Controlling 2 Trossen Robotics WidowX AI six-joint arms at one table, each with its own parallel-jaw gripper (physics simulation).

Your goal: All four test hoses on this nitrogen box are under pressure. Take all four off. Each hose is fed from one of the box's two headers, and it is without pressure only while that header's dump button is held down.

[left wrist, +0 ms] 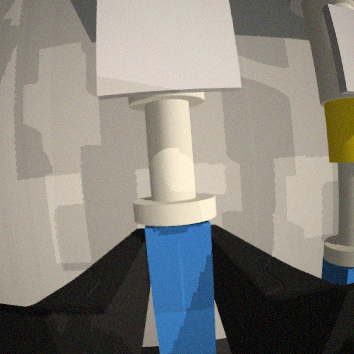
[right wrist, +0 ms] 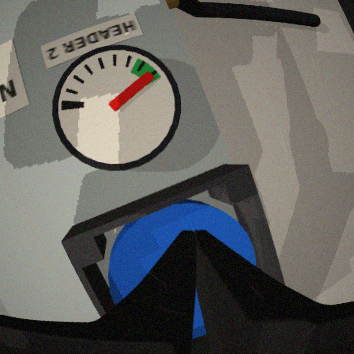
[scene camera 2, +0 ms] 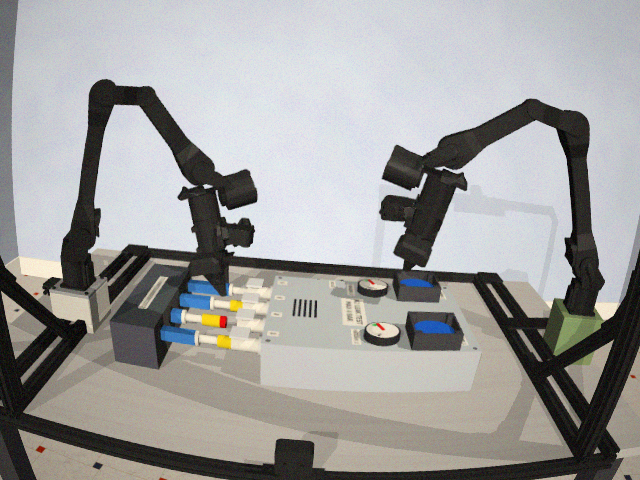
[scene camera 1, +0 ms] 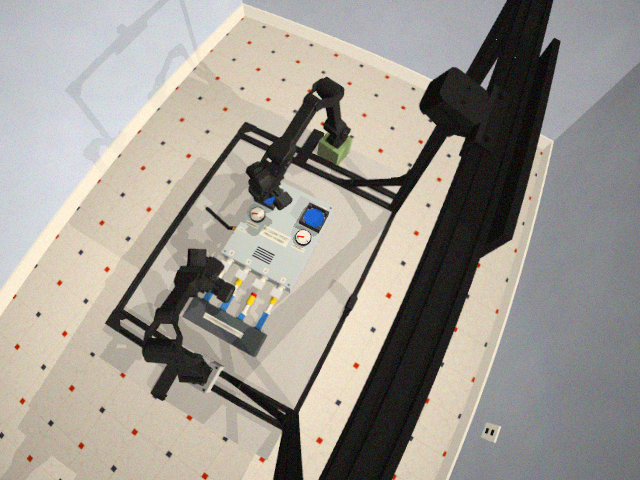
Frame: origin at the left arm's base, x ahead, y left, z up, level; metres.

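Where they show: left gripper, fingertip midpoint: [left wrist: 176, 238] [scene camera 2: 225, 294] [scene camera 1: 217, 282]; right gripper, fingertip midpoint: [right wrist: 192, 241] [scene camera 2: 405, 270]; left arm's base at its link origin: [scene camera 2: 78, 283] [scene camera 1: 199, 372]; right arm's base at its link origin: [scene camera 2: 578, 309] [scene camera 1: 335, 139].
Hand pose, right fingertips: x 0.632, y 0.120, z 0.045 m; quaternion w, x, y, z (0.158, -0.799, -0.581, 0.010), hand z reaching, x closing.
Observation:
Each offset is from my right fingertips to the top centre of the thing. "spot": to the spot under its first point.
The pale nitrogen box [scene camera 1: 240, 248] [scene camera 2: 361, 374] has four hoses at its left side in scene camera 2. My left gripper [left wrist: 176, 238] is shut on the blue grip of the farthest hose @[spot: dx -0.377, dy -0.011, dz -0.065 m] [scene camera 2: 206, 287] [left wrist: 181, 285]. That hose's white plug meets its coupling. The second hose @[spot: dx -0.381, dy -0.081, dz -0.065 m] [scene camera 2: 196, 301], the third hose @[spot: dx -0.332, dy -0.150, dz -0.064 m] [scene camera 2: 214, 320] with a red band, and the nearest hose @[spot: dx -0.380, dy -0.221, dz -0.064 m] [scene camera 2: 178, 335] also reach their couplings. My right gripper [scene camera 2: 408, 268] [right wrist: 192, 241] is shut and empty, just above header 2's blue dump button @[dx +0.026, dy -0.005, dz -0.028 m] [scene camera 2: 416, 283] [right wrist: 185, 217]. Header 2's gauge @[spot: dx -0.062, dy -0.023, dz -0.029 m] [scene camera 2: 372, 287] [right wrist: 115, 107] has its needle in the green.
A dark block [scene camera 1: 196, 311] [scene camera 2: 136, 338] stands behind the blue grips. The other blue button @[dx +0.029, dy -0.195, dz -0.028 m] [scene camera 1: 313, 217] [scene camera 2: 434, 327] sits in a raised housing near the other gauge @[spot: dx -0.060, dy -0.195, dz -0.028 m] [scene camera 1: 302, 237] [scene camera 2: 382, 333]. A black lever @[spot: dx -0.124, dy +0.137, dz -0.112 m] [scene camera 1: 219, 219] [right wrist: 255, 12] sticks out of the box. Black rails surround the table.

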